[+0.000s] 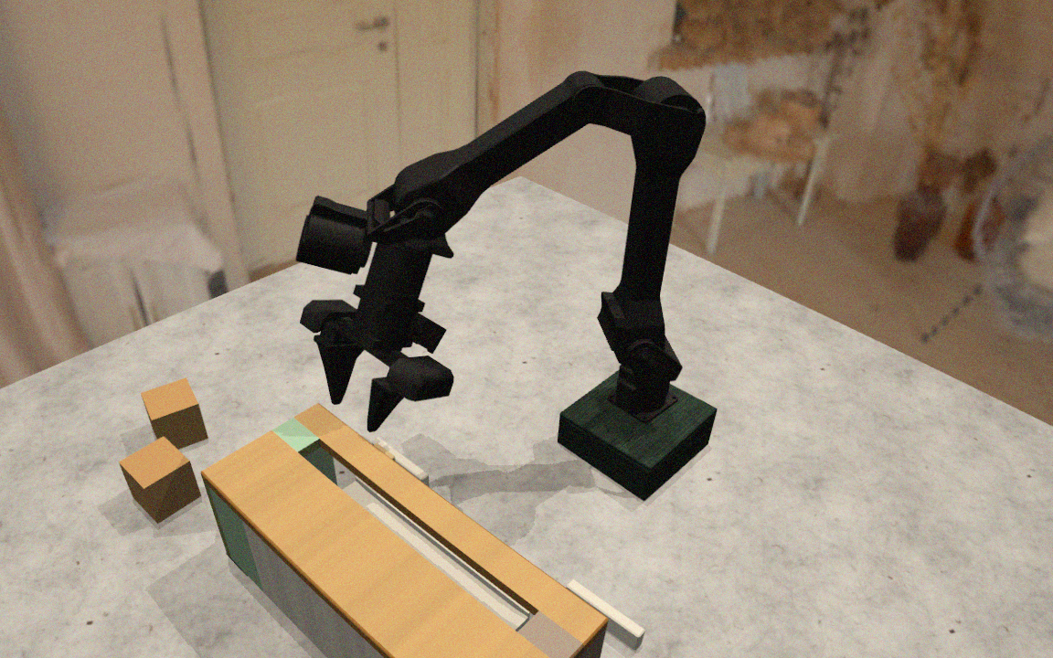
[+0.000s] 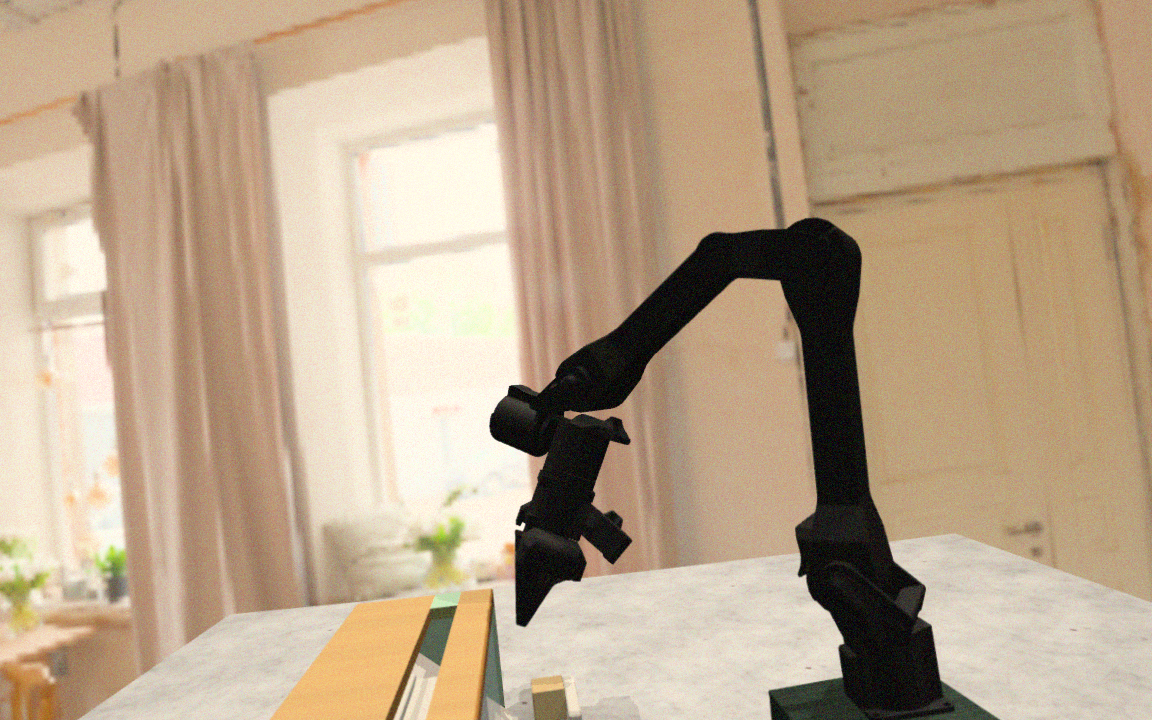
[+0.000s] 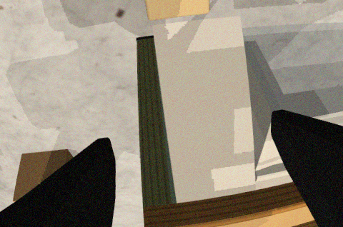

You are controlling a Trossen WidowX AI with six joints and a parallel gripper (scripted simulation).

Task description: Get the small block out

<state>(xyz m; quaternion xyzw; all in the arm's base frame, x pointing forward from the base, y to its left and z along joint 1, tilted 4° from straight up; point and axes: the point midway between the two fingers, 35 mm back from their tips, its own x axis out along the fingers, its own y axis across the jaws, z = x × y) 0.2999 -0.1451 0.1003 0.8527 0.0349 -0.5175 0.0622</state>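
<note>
Now: gripper tip 2 cm past the small tan block and 9 cm above it. Round my gripper tip: box: 4 cm ahead, 17 cm to the left, 4 cm below.
</note>
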